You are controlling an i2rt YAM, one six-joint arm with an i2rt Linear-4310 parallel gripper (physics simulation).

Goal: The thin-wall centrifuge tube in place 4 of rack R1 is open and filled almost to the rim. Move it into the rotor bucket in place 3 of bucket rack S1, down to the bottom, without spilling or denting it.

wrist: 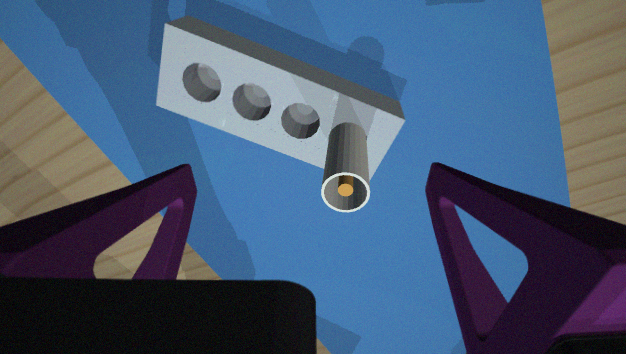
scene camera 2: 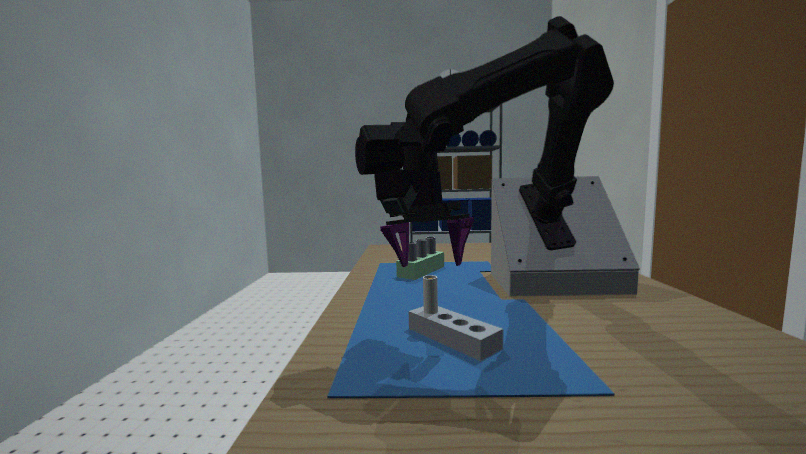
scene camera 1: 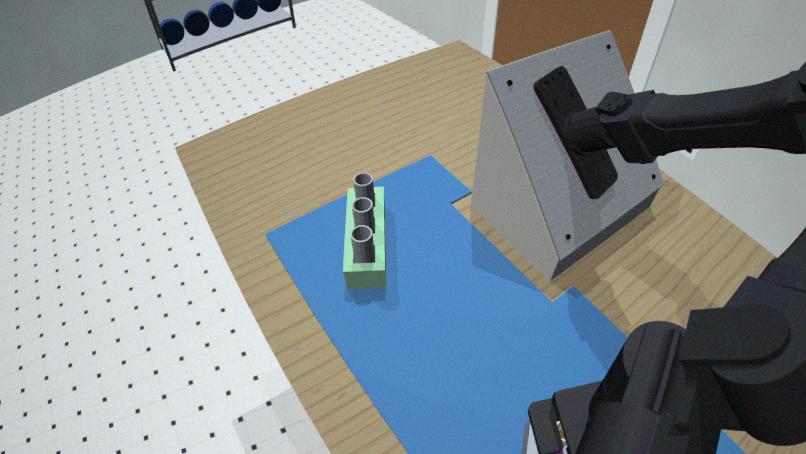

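Where they show: gripper, fingertip midpoint: (wrist: 311, 176) (scene camera 2: 430, 265); arm's base, link origin: (scene camera 2: 545, 215) (scene camera 1: 576, 133).
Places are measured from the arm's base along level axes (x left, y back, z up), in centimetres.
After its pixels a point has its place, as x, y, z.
Note:
The centrifuge tube (scene camera 2: 430, 296) {26.5, -33.2, -10.5} (wrist: 347, 155) {26.3, -33.7, -9.3} is a thin grey open cylinder with amber showing inside. It stands upright in the end place of the white rack R1 (scene camera 2: 451, 335) {32.8, -30.9, -14.9} (wrist: 172, 65) {35.3, -26.1, -13.7}, whose other three holes are empty. My gripper (scene camera 2: 432, 264) {28.4, -33.3, -4.7} (wrist: 311, 176) {28.4, -33.3, -4.7} is open and empty, its purple fingertips above the rim level. In the wrist view the rim lies between the two fingers, nearer the right one. The green bucket rack S1 (scene camera 1: 364, 279) {-8.7, -34.6, -14.5} (scene camera 2: 410, 272) {-7.8, -33.3, -15.1} holds three upright dark grey buckets (scene camera 1: 363, 250) {-9.7, -33.5, -9.5} (scene camera 2: 412, 251) {-9.5, -32.5, -9.7}. I cannot tell which is place 3.
Both racks stand on the blue mat (scene camera 1: 428, 315) {0.9, -30.6, -17.0} (scene camera 2: 383, 327) {23.4, -41.3, -17.0} (wrist: 480, 100) {21.7, -41.7, -17.0} on the wooden table (scene camera 1: 270, 146) {-49.7, -28.8, -17.3} (scene camera 2: 648, 360) {39.8, -3.5, -17.3}. The grey wedge-shaped arm mount (scene camera 1: 507, 186) {-3.3, -11.1, -6.7} (scene camera 2: 564, 281) {10.4, -0.2, -14.0} stands beside the mat. The arm (scene camera 1: 705, 121) {17.5, -8.8, 16.7} (scene camera 2: 507, 70) {34.7, -23.2, 24.1} reaches over the mat.

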